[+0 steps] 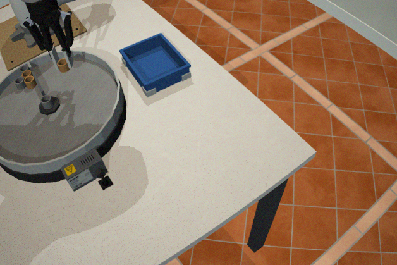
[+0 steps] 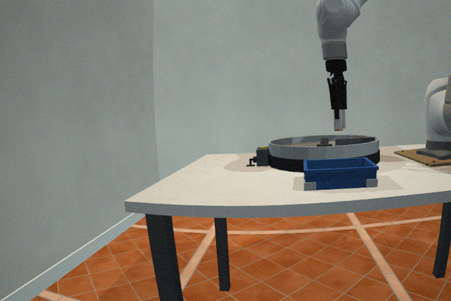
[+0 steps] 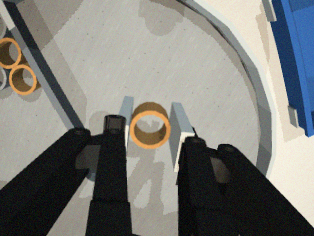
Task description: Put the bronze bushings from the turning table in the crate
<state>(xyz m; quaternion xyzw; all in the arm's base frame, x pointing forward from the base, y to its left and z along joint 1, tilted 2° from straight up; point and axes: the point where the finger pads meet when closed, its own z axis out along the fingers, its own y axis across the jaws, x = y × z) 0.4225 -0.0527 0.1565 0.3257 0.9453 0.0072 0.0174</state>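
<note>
Right now my hand is 24 cm to the right of the crate, 13 cm above it and 8 cm short of it.
</note>
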